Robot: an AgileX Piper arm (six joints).
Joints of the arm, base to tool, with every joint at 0 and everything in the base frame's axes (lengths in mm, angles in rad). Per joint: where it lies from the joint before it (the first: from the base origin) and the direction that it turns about. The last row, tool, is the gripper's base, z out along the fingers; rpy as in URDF.
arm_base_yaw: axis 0 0 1 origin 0 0 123
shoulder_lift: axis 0 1 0 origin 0 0 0
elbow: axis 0 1 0 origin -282.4 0 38.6
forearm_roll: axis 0.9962 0 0.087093 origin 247.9 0 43.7
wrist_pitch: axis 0 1 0 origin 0 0 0
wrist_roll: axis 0.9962 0 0.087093 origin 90.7 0 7.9
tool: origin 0 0 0 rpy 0 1.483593 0
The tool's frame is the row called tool.
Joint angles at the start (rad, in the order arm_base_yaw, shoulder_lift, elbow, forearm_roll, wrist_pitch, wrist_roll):
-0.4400, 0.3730, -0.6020, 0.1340, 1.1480, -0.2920
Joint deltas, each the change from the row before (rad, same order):
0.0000, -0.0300, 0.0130, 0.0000, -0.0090, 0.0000
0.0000, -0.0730, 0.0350, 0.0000, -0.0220, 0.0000
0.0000, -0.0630, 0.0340, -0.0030, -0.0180, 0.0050
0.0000, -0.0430, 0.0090, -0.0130, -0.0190, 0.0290
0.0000, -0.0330, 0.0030, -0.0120, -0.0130, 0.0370
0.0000, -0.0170, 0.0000, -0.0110, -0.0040, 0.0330
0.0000, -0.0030, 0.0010, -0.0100, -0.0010, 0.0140
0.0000, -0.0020, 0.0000, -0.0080, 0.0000, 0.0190
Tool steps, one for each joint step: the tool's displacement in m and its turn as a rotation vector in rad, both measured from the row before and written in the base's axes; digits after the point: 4 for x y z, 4 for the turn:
-0.0037, 0.0017, -0.0020, -0.0107, -0.0236, -0.0011
-0.0083, 0.0038, -0.0063, -0.0246, -0.0545, -0.0028
-0.0065, 0.0027, -0.0070, -0.0180, -0.0426, -0.0066
-0.0050, 0.0011, -0.0005, -0.0106, -0.0499, -0.0253
-0.0042, 0.0009, 0.0005, 0.0011, -0.0440, -0.0280
-0.0026, 0.0002, 0.0004, 0.0083, -0.0239, -0.0237
-0.0006, -0.0006, -0.0002, 0.0018, -0.0029, -0.0123
-0.0005, -0.0005, 0.0000, 0.0077, -0.0043, -0.0141

